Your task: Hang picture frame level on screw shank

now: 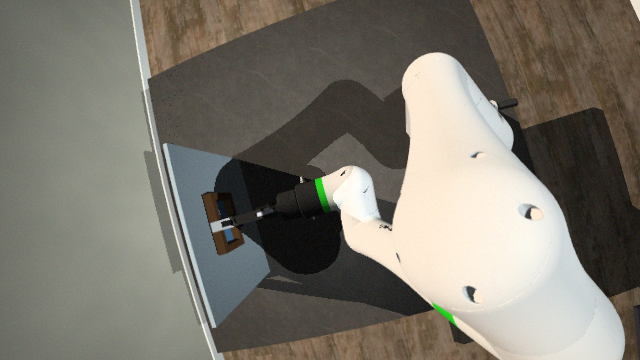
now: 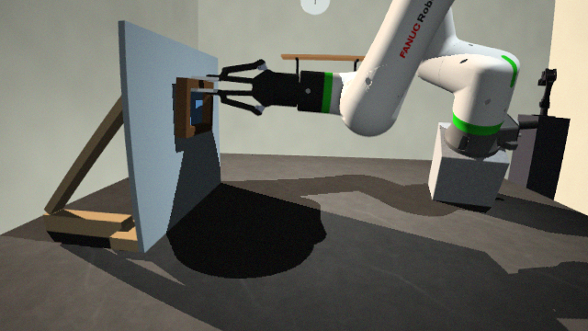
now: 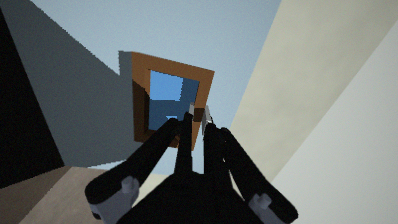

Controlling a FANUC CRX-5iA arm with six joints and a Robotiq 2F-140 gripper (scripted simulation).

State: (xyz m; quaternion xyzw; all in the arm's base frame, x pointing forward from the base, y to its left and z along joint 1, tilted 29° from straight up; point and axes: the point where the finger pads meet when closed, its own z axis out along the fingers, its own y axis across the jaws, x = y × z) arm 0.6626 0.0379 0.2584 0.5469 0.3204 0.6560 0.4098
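Right now the picture frame is 5 cm below my hand and 4 cm ahead of it. Also, from my hand: pale blue wall panel (11 cm below, 5 cm ahead).
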